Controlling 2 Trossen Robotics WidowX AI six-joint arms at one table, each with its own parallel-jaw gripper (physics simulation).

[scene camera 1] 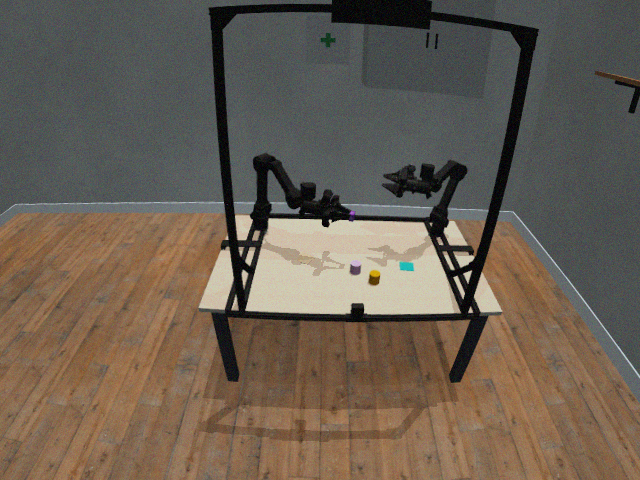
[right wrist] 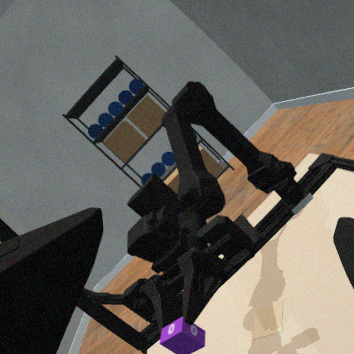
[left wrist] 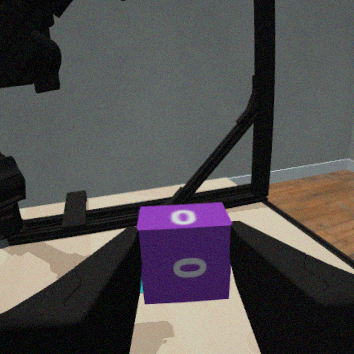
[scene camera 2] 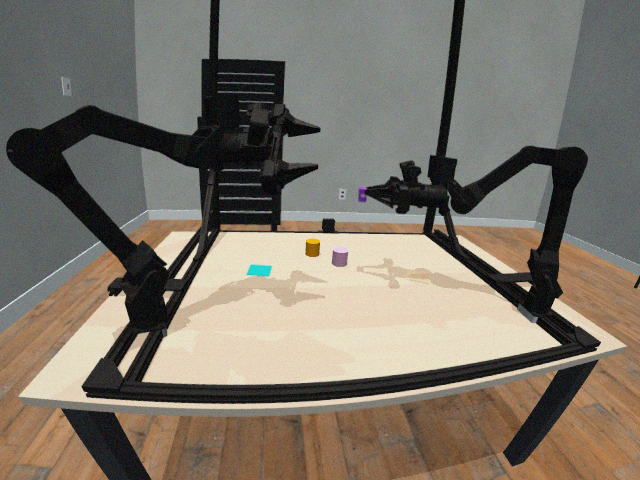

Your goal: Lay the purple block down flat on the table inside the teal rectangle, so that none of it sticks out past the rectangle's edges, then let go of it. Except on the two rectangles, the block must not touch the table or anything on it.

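Places are measured from the left arm's base along level axes (x back, y right, z up), in millimetres.
Where they show: left gripper, fingertip midpoint: (scene camera 1: 351,214) (right wrist: 175,329) (left wrist: 183,235) (scene camera 2: 364,190); right gripper, fingertip midpoint: (scene camera 1: 382,180) (right wrist: 222,225) (scene camera 2: 319,147); left arm's base at its link origin: (scene camera 1: 260,227) (right wrist: 295,197) (scene camera 2: 536,309); right arm's base at its link origin: (scene camera 1: 436,233) (left wrist: 10,229) (scene camera 2: 148,321).
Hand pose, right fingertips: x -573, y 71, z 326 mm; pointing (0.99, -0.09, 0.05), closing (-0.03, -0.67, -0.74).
Note:
Things, the pixels of their top centre, and the offset from my right fingertips. "pt": a spot on its surface instead.
- purple block at its top centre: (left wrist: 182,214) (right wrist: 170,328) (scene camera 2: 363,188) (scene camera 1: 352,212) dy +137, dx +122, dz -99 mm
- teal rectangle at a spot on its surface: (scene camera 2: 259,270) (scene camera 1: 406,266) pt dy +140, dx -140, dz -344 mm
- pinkish-purple cylinder at its top centre: (scene camera 2: 340,249) (scene camera 1: 355,263) dy +208, dx +91, dz -300 mm
- orange cylinder at its top centre: (scene camera 2: 313,241) (scene camera 1: 375,273) dy +270, dx +10, dz -300 mm
- pale yellow rectangle at a spot on its surface: (right wrist: 270,320) (scene camera 2: 416,276) pt dy +132, dx +310, dz -344 mm
The purple block (scene camera 1: 352,215) (scene camera 2: 362,194) (left wrist: 160,260) (right wrist: 182,342) is in the air, well above the table. My left gripper (scene camera 1: 349,214) (scene camera 2: 366,193) (left wrist: 183,235) is shut on it, with one finger on each side. White rings mark its faces. My right gripper (scene camera 1: 383,180) (scene camera 2: 318,147) is open and empty, high above the table, facing the left one across a gap. The teal rectangle (scene camera 1: 406,266) (scene camera 2: 259,270) lies on the table, right of centre in scene camera 1. A sliver of the teal rectangle (left wrist: 141,287) shows beside the block in the left wrist view.
A pinkish-purple cylinder (scene camera 1: 355,267) (scene camera 2: 340,256) and an orange cylinder (scene camera 1: 374,277) (scene camera 2: 312,248) stand left of the teal rectangle in scene camera 1. A pale yellow rectangle (scene camera 2: 419,279) (right wrist: 270,320) lies partly under the left arm's shadow. Black rails and posts frame the table.

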